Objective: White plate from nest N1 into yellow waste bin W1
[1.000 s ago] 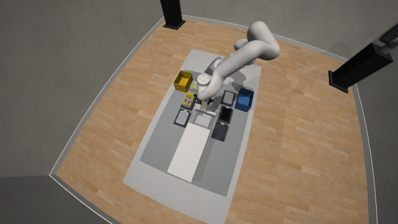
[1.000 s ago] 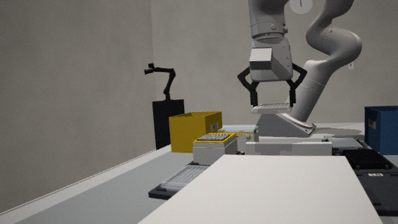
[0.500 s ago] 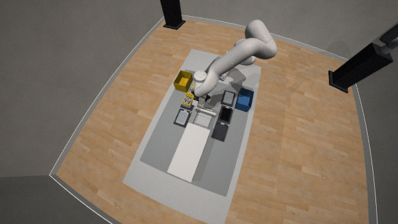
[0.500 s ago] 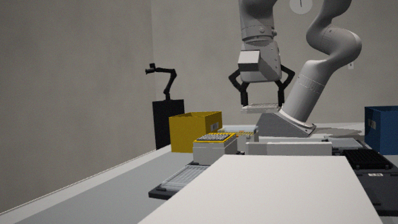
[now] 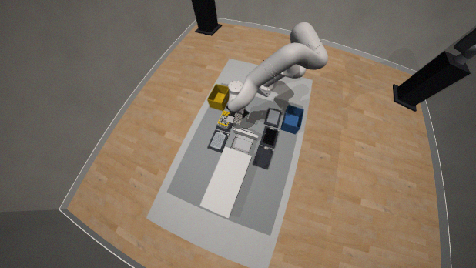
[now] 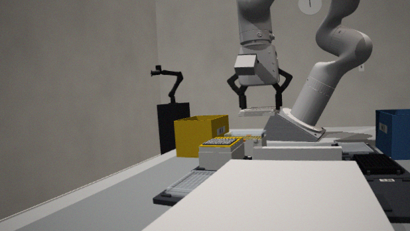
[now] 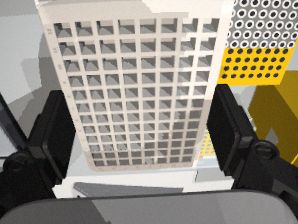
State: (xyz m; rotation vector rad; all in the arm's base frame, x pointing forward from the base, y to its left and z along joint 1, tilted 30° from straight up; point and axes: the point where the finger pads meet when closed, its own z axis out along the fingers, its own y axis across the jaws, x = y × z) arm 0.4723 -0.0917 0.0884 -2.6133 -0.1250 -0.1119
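Right now my hand is 14 cm past the yellow waste bin, 25 cm to the left of it and 12 cm above it. The rest, counted from my hand: black plate 1 cm behind, 28 cm to the left, 14 cm below; then white plate 1 cm below; then yellow-rimmed tip box 2 cm ahead, 11 cm to the right, 11 cm below.
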